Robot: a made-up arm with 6 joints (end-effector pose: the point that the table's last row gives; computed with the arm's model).
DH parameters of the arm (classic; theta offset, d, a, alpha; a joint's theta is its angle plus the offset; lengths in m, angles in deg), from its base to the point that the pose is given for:
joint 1: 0 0.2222 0 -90
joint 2: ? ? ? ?
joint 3: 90 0.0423 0 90
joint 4: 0 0.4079 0 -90
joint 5: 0 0 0 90
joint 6: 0 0.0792 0 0
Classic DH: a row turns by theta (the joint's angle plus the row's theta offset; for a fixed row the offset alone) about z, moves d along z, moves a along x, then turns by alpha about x.
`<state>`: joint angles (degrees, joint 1 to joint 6).
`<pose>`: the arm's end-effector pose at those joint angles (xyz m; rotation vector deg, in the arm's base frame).
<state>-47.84 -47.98 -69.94 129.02 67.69 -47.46</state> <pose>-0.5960 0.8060 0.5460 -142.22 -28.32 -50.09</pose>
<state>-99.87 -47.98 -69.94 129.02 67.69 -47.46</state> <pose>0.2687 0.9658 0.5460 -153.61 40.45 -66.72</pose>
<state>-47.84 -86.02 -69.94 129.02 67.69 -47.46</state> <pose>-0.5877 0.7969 -0.1375 147.29 52.12 79.76</pose>
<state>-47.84 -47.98 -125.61 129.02 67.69 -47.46</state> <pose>-0.3528 0.5375 0.3514 126.94 55.64 81.86</pose>
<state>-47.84 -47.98 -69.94 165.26 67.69 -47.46</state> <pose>-0.6166 0.7718 0.5241 -173.67 -8.97 -20.78</pose>
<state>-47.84 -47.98 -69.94 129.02 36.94 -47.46</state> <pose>-0.6356 0.8200 0.5447 -129.91 -40.73 -16.14</pose>
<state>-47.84 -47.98 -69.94 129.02 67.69 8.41</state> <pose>-0.5960 0.8060 0.5460 -130.66 39.13 -25.66</pose>
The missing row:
joint 2: -90 0 0.8509 0
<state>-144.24 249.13 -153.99 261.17 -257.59 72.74</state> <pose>0.3085 0.2642 -0.1041 -81.55 34.23 76.42</pose>
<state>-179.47 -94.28 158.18 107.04 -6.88 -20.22</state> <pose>0.4107 -0.0294 0.3702 49.10 -55.04 -84.78</pose>
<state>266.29 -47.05 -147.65 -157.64 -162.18 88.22</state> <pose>0.0877 0.5556 0.4747 1.55 43.08 146.15</pose>
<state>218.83 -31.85 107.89 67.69 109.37 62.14</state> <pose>0.1258 -0.0418 1.0095 127.89 -1.69 66.09</pose>
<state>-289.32 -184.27 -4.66 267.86 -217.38 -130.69</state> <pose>0.0447 0.1101 -0.9668 27.88 26.60 33.84</pose>
